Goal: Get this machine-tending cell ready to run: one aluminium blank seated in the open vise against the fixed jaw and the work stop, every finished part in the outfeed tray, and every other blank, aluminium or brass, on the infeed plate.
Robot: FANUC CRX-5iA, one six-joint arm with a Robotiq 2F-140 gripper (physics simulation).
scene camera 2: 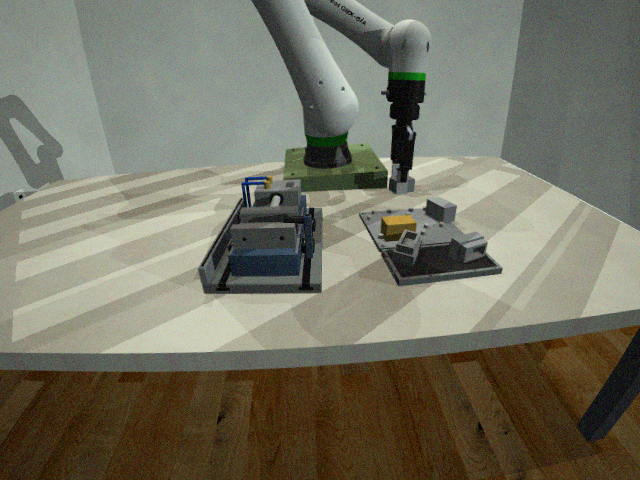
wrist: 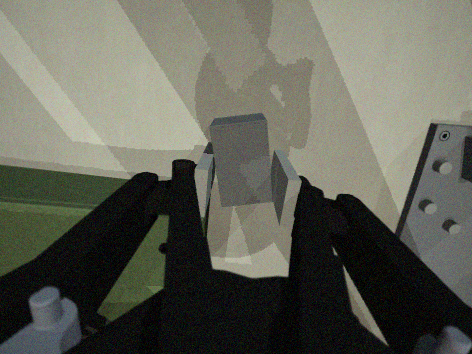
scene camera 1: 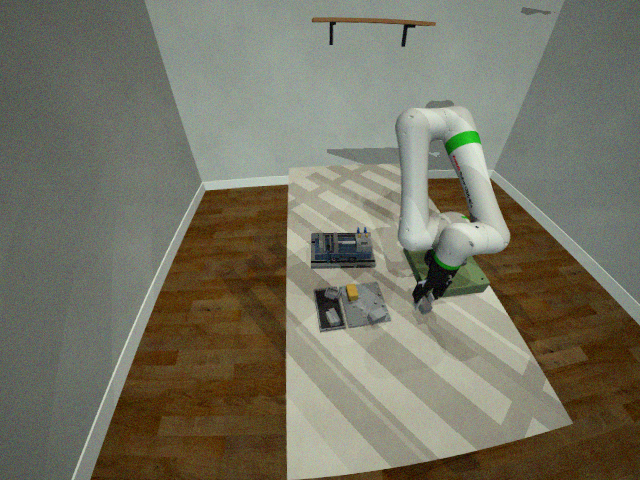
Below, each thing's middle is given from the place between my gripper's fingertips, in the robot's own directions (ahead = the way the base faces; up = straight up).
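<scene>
Infeed plate [scene camera 2: 434,234]: my hand 1 cm below it, 23 cm short of it, 6 cm to the left of it. Dark outfeed tray [scene camera 2: 434,260], from my hand: 1 cm above, 38 cm ahead, 7 cm to the right.
</scene>
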